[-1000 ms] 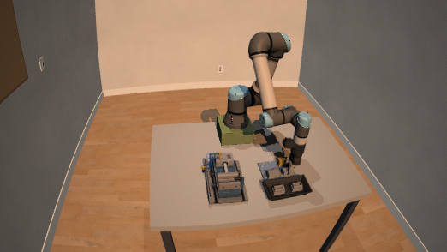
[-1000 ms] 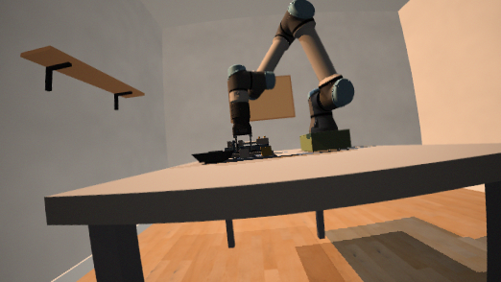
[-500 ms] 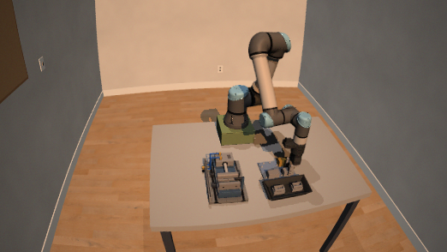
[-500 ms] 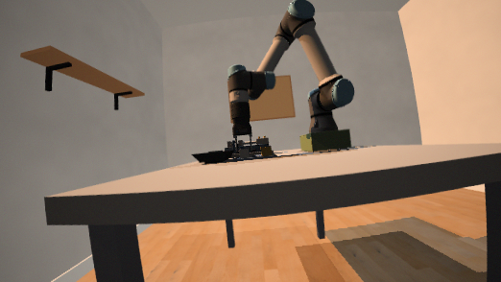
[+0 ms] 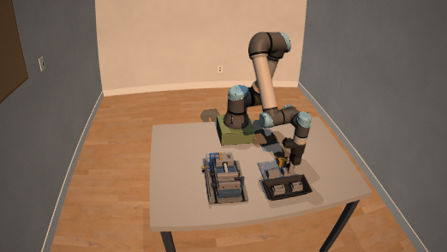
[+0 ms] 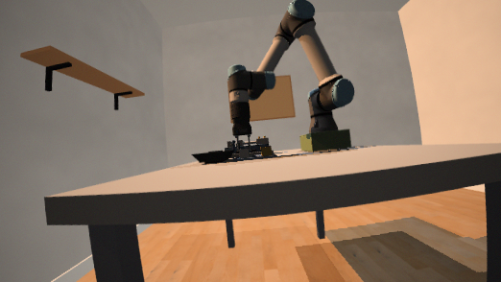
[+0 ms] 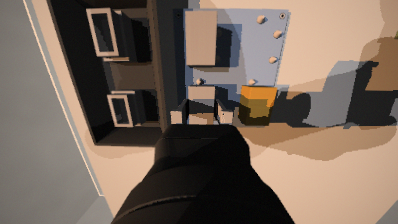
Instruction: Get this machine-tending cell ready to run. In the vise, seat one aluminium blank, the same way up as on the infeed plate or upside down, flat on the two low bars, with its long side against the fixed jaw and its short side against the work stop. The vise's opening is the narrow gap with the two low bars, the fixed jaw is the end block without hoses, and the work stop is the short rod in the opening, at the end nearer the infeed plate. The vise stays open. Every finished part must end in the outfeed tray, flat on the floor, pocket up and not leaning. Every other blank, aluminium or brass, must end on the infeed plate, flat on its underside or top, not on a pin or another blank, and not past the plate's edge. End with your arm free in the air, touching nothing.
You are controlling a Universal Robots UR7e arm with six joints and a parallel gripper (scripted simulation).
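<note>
The brass blank lies 90 mm behind my hand and 30 mm below it. From my hand the other things lie so: vise: 340 mm to the right, 10 mm below, 10 mm behind.
</note>
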